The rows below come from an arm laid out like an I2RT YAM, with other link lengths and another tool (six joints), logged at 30 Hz.
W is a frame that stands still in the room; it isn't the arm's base.
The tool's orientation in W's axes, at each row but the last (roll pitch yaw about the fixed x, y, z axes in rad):
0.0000 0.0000 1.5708
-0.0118 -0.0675 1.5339
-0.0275 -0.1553 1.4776
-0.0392 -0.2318 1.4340
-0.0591 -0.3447 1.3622
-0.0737 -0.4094 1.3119
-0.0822 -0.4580 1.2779
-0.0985 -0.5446 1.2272
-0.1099 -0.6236 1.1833
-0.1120 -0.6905 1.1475
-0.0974 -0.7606 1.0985
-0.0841 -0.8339 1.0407
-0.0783 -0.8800 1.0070
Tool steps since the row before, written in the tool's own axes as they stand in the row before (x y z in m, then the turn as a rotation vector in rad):
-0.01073 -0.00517 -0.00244 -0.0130 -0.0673 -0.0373
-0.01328 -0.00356 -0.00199 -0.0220 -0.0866 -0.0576
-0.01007 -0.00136 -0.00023 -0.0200 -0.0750 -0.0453
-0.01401 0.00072 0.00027 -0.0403 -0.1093 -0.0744
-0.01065 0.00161 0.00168 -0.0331 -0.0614 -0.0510
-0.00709 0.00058 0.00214 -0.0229 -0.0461 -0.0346
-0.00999 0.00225 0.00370 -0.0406 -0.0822 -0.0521
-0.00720 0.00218 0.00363 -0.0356 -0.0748 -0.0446
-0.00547 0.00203 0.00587 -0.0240 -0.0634 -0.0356
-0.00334 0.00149 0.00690 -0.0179 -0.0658 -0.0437
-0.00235 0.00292 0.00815 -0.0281 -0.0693 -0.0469
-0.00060 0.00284 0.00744 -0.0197 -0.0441 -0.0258
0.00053 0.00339 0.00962 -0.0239 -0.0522 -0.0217
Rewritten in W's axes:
0.00517 -0.01073 -0.00244 0.0673 -0.0130 -0.0373
0.00310 -0.01324 -0.00284 0.0865 -0.0213 -0.0579
0.00044 -0.01000 -0.00175 0.0747 -0.0201 -0.0458
-0.00259 -0.01346 -0.00298 0.1079 -0.0382 -0.0774
-0.00386 -0.00998 -0.00211 0.0598 -0.0282 -0.0557
-0.00259 -0.00690 -0.00090 0.0447 -0.0208 -0.0377
-0.00547 -0.00933 -0.00128 0.0778 -0.0406 -0.0585
-0.00505 -0.00660 -0.00082 0.0704 -0.0372 -0.0501
-0.00538 -0.00614 0.00136 0.0609 -0.0280 -0.0371
-0.00486 -0.00531 0.00303 0.0678 -0.0205 -0.0392
-0.00652 -0.00464 0.00405 0.0687 -0.0271 -0.0483
-0.00587 -0.00319 0.00438 0.0413 -0.0207 -0.0294
-0.00715 -0.00358 0.00635 0.0445 -0.0302 -0.0296

